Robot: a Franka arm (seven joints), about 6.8 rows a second.
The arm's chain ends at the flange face. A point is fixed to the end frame.
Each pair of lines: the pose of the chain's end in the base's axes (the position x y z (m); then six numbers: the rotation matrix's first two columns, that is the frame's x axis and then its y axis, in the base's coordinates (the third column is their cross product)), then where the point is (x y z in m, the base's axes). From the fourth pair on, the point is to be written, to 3 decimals.
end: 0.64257, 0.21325, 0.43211, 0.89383, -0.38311, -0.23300, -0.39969, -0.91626, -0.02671
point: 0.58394 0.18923 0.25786
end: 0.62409, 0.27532, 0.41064, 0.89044, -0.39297, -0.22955, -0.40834, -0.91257, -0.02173
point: 0.56545 0.25081 0.23646
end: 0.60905, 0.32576, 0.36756, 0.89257, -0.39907, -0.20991, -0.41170, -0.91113, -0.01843
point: 0.55328 0.29951 0.19269
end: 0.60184, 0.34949, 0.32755, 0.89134, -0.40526, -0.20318, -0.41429, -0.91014, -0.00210
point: 0.546 0.320 0.153
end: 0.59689, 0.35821, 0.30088, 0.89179, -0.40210, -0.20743, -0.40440, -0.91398, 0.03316
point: 0.538 0.323 0.129
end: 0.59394, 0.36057, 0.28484, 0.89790, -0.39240, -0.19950, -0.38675, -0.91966, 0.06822
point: 0.535 0.318 0.114
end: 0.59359, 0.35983, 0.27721, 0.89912, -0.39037, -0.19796, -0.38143, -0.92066, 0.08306
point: 0.534 0.315 0.108
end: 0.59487, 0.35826, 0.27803, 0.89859, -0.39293, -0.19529, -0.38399, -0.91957, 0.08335
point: 0.535 0.313 0.108
